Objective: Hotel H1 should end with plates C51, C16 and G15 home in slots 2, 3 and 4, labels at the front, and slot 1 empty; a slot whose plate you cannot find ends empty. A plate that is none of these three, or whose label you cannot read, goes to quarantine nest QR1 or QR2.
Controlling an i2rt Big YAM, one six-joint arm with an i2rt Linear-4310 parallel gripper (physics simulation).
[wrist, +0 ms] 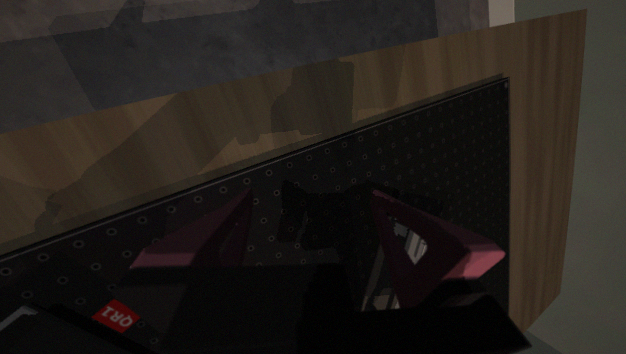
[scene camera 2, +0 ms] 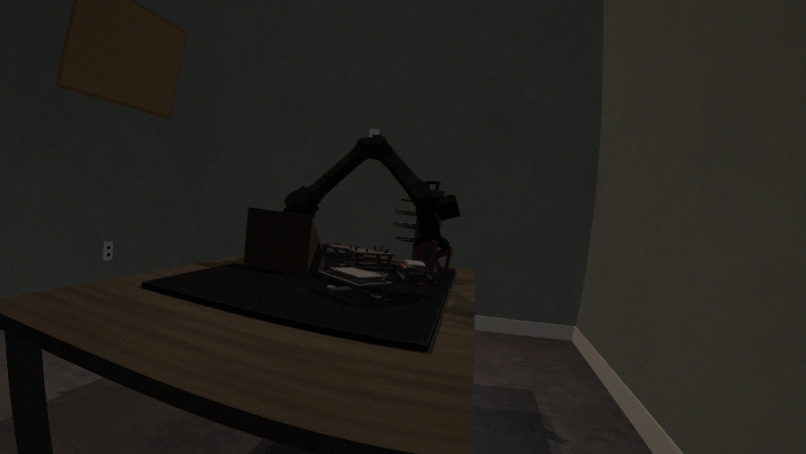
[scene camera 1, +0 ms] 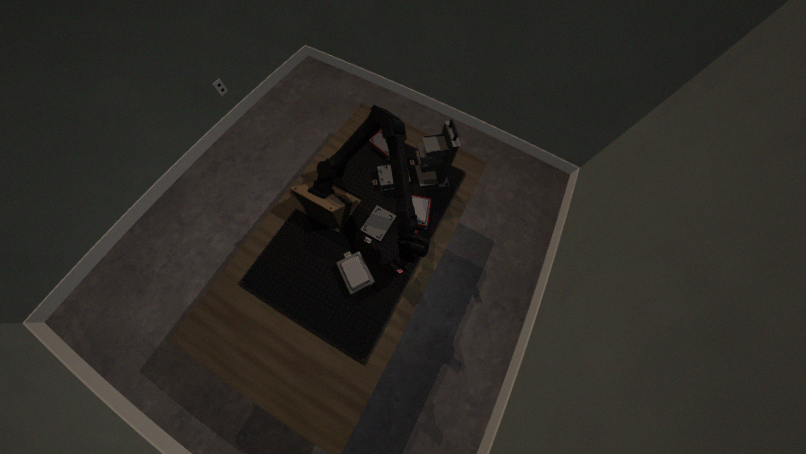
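Observation:
My gripper is open and empty, low over the mat near its long edge. A white plate lies on a stand beside it; part shows through the right finger's opening in the wrist view. The red-rimmed nest with a white plate-like block is behind the gripper; the red QR1 tag shows in the wrist view. Another red-rimmed nest is partly hidden by the arm. The hotel stands at the far end, partly hidden in scene camera 2. No plate label is readable.
A grey flat stand and a pegged light stand sit on the black perforated mat. The arm's wooden base block stands at the mat's opposite side. The wooden table edge runs close beyond the gripper.

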